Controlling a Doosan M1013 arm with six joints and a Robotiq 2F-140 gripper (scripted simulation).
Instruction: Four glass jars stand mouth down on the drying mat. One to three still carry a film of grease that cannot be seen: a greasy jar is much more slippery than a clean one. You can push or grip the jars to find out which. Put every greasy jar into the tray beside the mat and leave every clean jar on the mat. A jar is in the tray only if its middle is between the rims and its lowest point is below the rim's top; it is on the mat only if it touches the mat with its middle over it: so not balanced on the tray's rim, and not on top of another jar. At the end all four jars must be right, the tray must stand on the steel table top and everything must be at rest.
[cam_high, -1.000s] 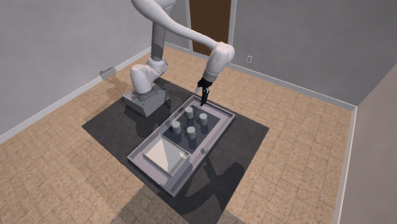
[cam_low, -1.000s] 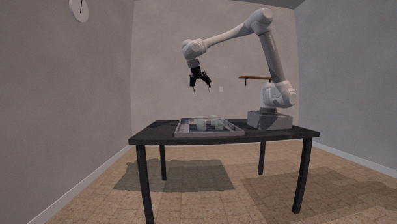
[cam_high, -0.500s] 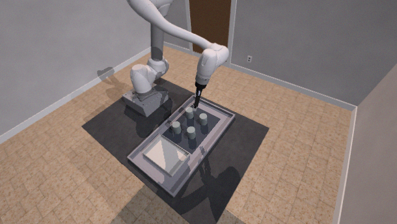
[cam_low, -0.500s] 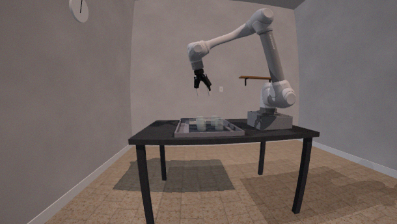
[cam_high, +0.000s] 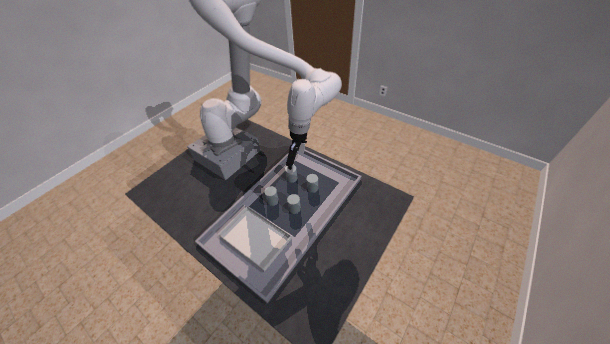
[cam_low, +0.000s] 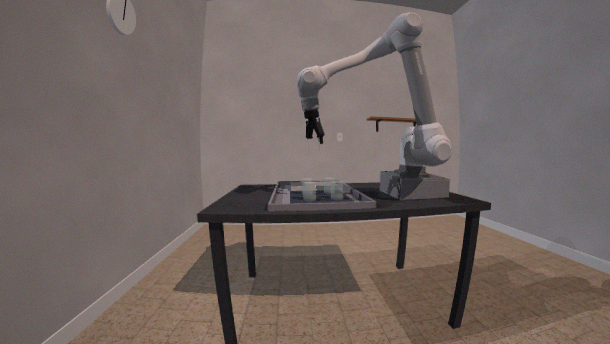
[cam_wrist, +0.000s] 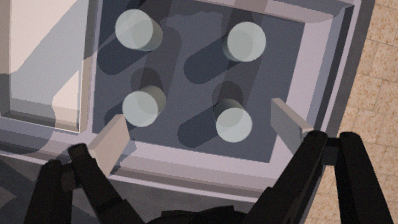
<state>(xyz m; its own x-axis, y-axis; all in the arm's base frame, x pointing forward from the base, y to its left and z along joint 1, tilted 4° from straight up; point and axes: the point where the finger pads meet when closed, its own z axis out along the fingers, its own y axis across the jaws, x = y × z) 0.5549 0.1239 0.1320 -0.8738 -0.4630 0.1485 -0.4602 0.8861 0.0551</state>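
My hand is 260 mm above the dark drying mat, 20 mm to the left of it and 10 mm past it. From my hand the other things lie so: tray: 340 mm to the right, 250 mm below, 50 mm ahead.
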